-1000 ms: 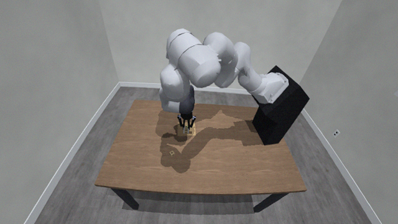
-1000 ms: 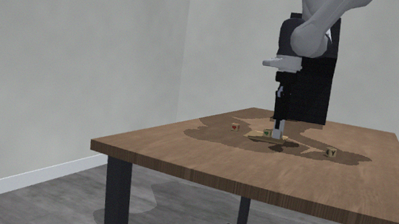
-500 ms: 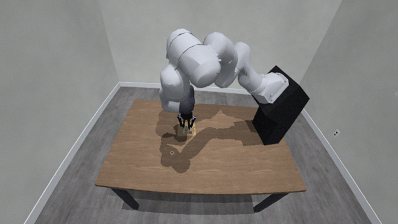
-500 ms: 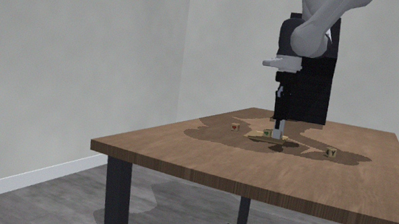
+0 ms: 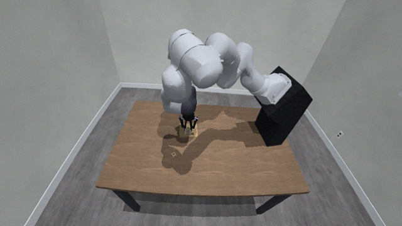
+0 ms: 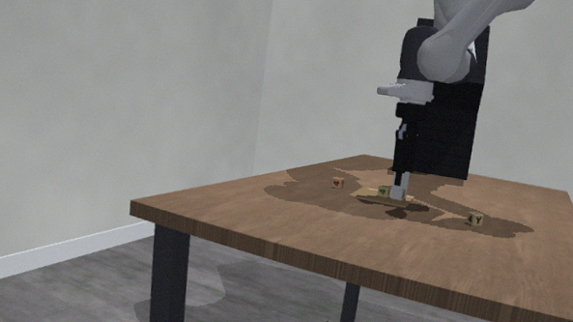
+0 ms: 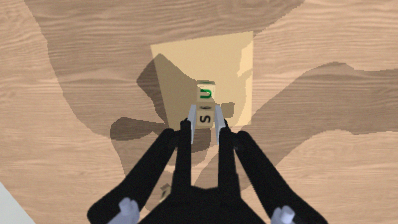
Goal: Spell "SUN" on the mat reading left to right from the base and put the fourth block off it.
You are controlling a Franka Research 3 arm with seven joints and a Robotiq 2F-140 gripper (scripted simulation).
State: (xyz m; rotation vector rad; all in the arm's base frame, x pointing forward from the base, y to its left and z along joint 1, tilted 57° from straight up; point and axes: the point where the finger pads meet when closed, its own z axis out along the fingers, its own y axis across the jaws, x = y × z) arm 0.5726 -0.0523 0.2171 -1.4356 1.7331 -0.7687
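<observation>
My gripper is now 2 cm above the S block. The rest, counted from my hand: U block 4 cm to the right, 2 cm below, 1 cm behind; then tan mat 4 cm to the right, 4 cm below, 1 cm behind.
</observation>
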